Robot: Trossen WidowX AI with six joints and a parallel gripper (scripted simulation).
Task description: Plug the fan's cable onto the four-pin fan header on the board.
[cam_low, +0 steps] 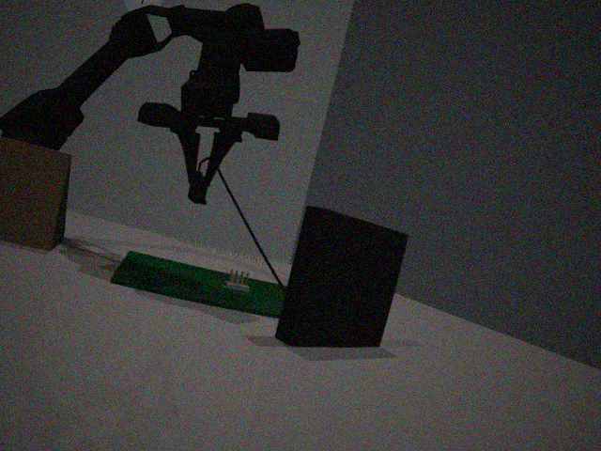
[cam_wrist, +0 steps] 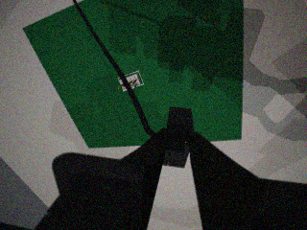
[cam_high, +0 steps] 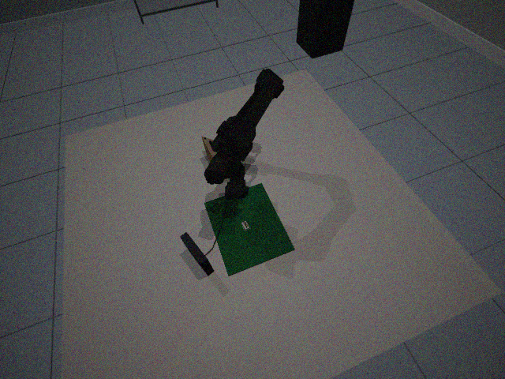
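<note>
The white four-pin fan header is 80 mm ahead of my gripper tip, 20 mm to the right of it and 120 mm below it. The rest, counted from my gripper tip: green board (70 mm ahead, 10 mm to the right, 140 mm below); black fan (130 mm ahead, 200 mm to the right, 70 mm below); black plug (10 mm to the left, 10 mm below).
</note>
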